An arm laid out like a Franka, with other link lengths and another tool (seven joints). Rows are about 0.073 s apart.
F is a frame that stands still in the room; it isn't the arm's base.
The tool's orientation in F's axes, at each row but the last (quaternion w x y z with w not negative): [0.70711 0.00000 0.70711 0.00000]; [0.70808 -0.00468 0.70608 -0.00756]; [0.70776 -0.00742 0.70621 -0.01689]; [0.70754 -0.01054 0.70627 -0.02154]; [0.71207 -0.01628 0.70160 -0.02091]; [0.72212 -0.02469 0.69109 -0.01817]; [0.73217 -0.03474 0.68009 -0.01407]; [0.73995 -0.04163 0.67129 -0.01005]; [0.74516 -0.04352 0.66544 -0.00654]
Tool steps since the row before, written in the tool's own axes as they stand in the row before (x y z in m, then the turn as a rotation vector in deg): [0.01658 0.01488 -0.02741 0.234 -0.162 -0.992]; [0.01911 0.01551 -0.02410 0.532 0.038 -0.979]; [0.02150 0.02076 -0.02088 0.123 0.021 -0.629]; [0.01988 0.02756 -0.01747 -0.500 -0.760 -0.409]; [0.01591 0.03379 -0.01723 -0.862 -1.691 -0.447]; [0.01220 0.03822 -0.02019 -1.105 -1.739 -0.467]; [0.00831 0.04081 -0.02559 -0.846 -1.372 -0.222]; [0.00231 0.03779 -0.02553 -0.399 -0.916 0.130]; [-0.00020 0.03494 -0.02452 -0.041 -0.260 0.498]
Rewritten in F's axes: [-0.02741 0.01488 -0.01658 -0.992 -0.162 -0.234]; [-0.02398 0.01527 -0.01944 -0.977 0.033 -0.535]; [-0.02056 0.02029 -0.02225 -0.628 0.025 -0.125]; [-0.01701 0.02690 -0.02115 -0.422 -0.730 0.533]; [-0.01676 0.03301 -0.01792 -0.471 -1.641 0.943]; [-0.01993 0.03720 -0.01537 -0.502 -1.674 1.187]; [-0.02598 0.03932 -0.01298 -0.248 -1.318 0.922]; [-0.02671 0.03626 -0.00756 0.128 -0.878 0.477]; [-0.02604 0.03344 -0.00508 0.502 -0.228 0.115]
